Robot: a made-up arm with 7 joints. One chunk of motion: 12 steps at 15 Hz.
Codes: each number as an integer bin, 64 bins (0 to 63) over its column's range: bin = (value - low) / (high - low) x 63, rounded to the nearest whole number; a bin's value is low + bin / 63 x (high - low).
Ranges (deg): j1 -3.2..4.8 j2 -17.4..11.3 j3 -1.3..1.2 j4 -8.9..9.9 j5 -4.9..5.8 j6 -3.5..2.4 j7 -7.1..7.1
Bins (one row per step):
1: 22 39 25 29 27 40 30
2: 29 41 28 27 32 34 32
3: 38 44 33 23 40 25 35
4: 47 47 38 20 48 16 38
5: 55 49 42 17 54 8 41
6: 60 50 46 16 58 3 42
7: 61 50 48 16 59 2 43
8: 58 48 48 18 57 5 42
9: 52 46 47 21 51 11 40
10: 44 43 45 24 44 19 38
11: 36 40 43 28 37 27 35
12: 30 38 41 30 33 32 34
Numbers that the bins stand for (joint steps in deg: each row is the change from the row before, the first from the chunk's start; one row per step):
1: -0.406 0.367 -0.308 -0.246 -0.314 0.246 -0.338
2: 0.483 1.278 -0.189 -0.843 0.535 -0.316 0.113
3: 1.625 2.644 0.010 -2.037 1.894 -1.159 0.789
4: 2.768 4.011 0.208 -2.932 3.252 -2.002 1.465
5: 3.784 4.922 0.367 -3.827 4.271 -2.751 2.141
6: 4.419 5.378 0.525 -4.125 4.951 -3.219 2.367
7: 4.546 5.378 0.605 -4.125 5.121 -3.313 2.592
8: 4.165 4.467 0.605 -3.529 4.781 -3.032 2.367
9: 3.403 3.556 0.565 -2.633 3.762 -2.470 1.916
10: 2.387 2.189 0.486 -1.738 2.573 -1.721 1.465
11: 1.371 0.822 0.406 -0.544 1.384 -0.971 0.789
12: 0.610 -0.089 0.327 0.052 0.705 -0.503 0.563

